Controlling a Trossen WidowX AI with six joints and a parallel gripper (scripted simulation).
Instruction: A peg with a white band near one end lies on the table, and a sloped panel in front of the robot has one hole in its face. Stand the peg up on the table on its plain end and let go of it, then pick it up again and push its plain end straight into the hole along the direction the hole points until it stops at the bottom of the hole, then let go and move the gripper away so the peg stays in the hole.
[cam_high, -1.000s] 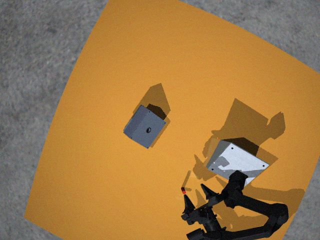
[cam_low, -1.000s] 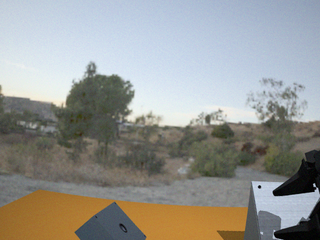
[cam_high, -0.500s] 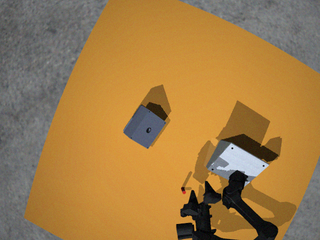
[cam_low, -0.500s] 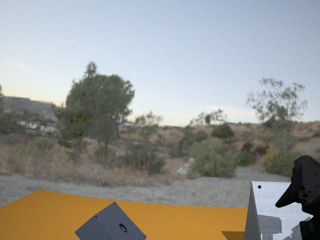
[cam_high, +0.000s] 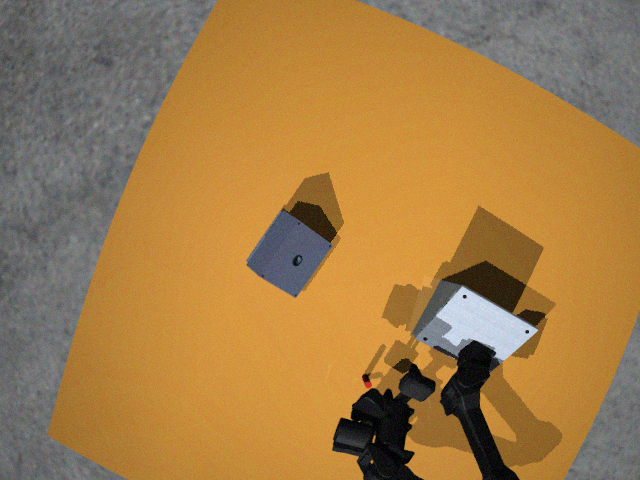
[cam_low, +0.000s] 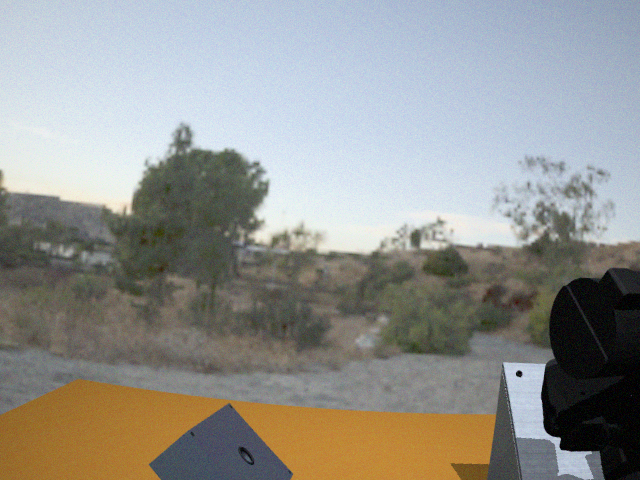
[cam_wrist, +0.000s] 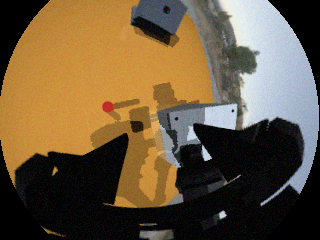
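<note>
Now: gripper tip 4 cm short of the red peg, 5 cm to the right of it and 6 cm above it. The rest, counted from my gripper tip: grey sloped panel (32 cm ahead, 10 cm to the right, 4 cm below).
</note>
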